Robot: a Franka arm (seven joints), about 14 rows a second.
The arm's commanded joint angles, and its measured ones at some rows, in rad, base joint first. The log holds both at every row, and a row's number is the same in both.
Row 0, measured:
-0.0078, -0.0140, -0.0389, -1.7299, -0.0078, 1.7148, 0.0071
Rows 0 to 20, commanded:
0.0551, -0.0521, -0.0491, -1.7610, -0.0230, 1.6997, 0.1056
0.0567, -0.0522, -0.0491, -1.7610, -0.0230, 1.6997, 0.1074
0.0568, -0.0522, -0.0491, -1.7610, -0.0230, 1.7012, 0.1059
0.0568, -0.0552, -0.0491, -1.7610, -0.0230, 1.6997, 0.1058
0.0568, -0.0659, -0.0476, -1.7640, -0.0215, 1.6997, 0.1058
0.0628, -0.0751, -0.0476, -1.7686, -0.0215, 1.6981, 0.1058
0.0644, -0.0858, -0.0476, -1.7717, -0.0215, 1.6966, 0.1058
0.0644, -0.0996, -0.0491, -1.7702, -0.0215, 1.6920, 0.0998
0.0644, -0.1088, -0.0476, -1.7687, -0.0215, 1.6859, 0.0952
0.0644, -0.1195, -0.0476, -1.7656, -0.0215, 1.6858, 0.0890
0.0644, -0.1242, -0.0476, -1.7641, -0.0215, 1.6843, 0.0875
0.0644, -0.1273, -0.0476, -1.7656, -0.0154, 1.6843, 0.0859
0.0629, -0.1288, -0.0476, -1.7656, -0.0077, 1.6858, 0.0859
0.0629, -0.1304, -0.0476, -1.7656, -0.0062, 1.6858, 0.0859
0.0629, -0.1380, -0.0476, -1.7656, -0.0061, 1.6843, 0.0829
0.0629, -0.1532, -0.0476, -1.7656, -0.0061, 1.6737, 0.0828
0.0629, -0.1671, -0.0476, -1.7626, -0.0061, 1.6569, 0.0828
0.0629, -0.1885, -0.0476, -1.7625, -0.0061, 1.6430, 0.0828
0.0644, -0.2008, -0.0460, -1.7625, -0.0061, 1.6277, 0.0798
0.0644, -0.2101, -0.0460, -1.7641, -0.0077, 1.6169, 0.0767
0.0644, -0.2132, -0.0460, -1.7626, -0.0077, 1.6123, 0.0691
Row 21, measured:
0.0584, -0.1741, -0.0421, -1.7450, -0.0122, 1.6334, 0.0857
